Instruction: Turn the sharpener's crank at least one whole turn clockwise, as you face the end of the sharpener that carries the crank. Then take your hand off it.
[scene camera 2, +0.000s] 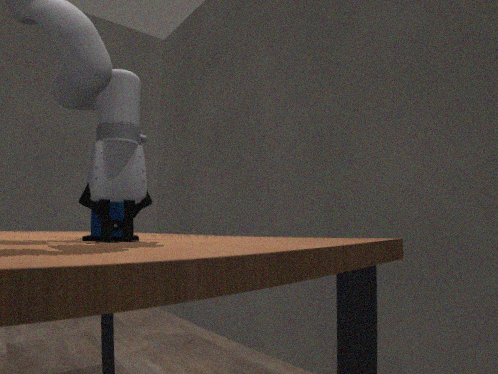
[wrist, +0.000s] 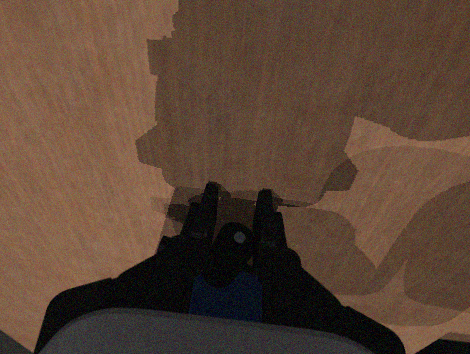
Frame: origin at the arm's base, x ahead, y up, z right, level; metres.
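Seen in the pictures: gripper, fingertip midpoint: (scene camera 2: 117, 242) (wrist: 236, 203).
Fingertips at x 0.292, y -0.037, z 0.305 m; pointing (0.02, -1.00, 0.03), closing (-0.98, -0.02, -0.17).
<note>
Pixels of each thing's top centre, then the offset from my fingertips to it. "spot": a spot on its surface instead. Level surfaces: height alone.
- sharpener's blue body, surface spot: (wrist: 225, 300) spot: dx +0.006, dy +0.043, dz -0.036 m
- crank's black handle, surface spot: (wrist: 231, 255) (scene camera 2: 117, 219) spot: dx -0.001, dy +0.039, dz +0.000 m
- wooden table, its level: dy -0.001 m
The sharpener's blue body (scene camera 2: 95, 226) (wrist: 225, 300) stands upright on its black base (scene camera 2: 86, 238) on the table, partly hidden behind the gripper. The crank's black handle (scene camera 2: 116, 223) (wrist: 231, 255) is low, in front of the body, with a small light dot on its end. My gripper (scene camera 2: 117, 237) (wrist: 236, 203) points straight down in front of the body, fingertips close to the base and tabletop. Its two black fingers stand on either side of the handle, shut on it. The crank's arm cannot be made out against the dark fingers.
The wooden table (scene camera 2: 280, 243) (wrist: 75, 125) has its right corner in the scene view, with a dark leg (scene camera 2: 356, 310) beneath. Shadows of the arm fall across the tabletop. A dark object (wrist: 452, 346) shows at the wrist view's lower right corner.
</note>
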